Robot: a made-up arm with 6 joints.
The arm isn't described. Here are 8 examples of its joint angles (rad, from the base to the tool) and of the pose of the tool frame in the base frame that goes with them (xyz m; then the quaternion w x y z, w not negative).
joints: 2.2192 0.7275 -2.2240 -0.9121 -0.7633 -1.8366
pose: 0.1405 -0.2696 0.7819 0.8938 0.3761 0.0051 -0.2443
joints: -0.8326 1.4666 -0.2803 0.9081 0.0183 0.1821
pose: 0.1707 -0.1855 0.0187 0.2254 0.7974 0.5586 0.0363
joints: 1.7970 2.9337 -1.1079 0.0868 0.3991 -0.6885
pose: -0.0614 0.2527 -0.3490 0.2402 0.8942 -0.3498 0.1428
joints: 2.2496 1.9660 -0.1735 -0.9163 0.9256 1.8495
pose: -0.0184 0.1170 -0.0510 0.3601 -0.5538 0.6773 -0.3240
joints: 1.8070 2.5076 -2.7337 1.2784 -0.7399 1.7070
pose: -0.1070 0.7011 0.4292 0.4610 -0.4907 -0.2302 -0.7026
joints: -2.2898 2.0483 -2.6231 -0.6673 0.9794 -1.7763
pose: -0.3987 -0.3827 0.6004 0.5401 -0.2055 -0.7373 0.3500
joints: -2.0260 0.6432 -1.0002 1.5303 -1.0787 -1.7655
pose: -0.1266 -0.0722 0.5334 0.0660 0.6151 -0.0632 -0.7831
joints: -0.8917 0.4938 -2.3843 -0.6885 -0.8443 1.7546
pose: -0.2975 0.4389 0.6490 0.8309 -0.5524 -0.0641 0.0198
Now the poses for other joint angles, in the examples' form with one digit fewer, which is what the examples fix.
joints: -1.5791 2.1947 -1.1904 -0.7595 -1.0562 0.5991
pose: 0.051 -0.564 0.049 0.653 0.372 0.604 -0.264
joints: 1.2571 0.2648 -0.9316 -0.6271 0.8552 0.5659
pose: 0.046 0.007 0.495 0.634 -0.234 0.666 0.315
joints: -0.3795 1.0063 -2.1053 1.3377 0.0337 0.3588
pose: 0.005 0.001 0.837 0.774 0.160 0.113 0.603
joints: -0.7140 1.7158 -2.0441 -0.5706 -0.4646 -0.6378
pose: 0.383 -0.302 0.656 0.583 -0.191 0.332 -0.716
